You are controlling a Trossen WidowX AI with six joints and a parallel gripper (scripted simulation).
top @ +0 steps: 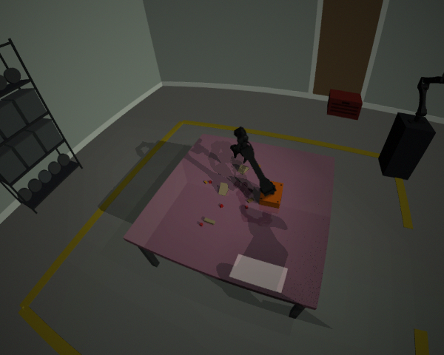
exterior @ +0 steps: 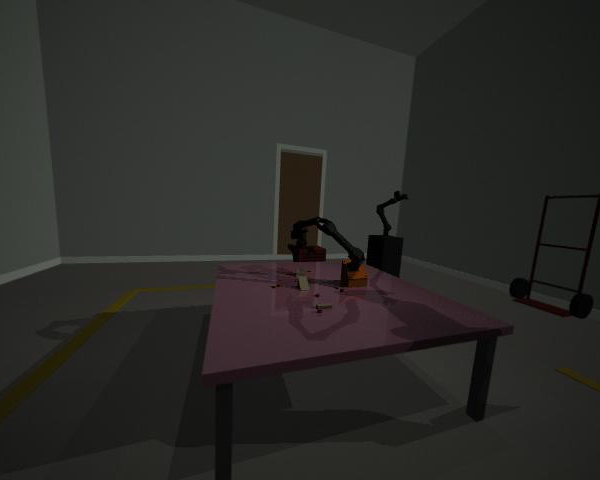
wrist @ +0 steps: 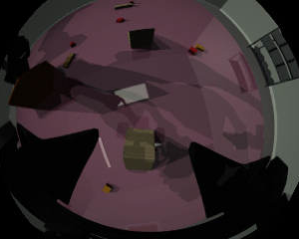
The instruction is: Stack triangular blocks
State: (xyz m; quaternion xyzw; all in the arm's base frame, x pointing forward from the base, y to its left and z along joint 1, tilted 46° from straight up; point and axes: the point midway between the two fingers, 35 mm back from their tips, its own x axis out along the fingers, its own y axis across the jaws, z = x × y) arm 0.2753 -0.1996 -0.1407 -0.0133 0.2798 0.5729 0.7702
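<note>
My gripper tip is 100 mm above the tan triangular block, 40 mm to the left of it and 20 mm past it. From my gripper tip the other things lie so: tan bar 510 mm to the left, 120 mm below, 70 mm ahead.
</note>
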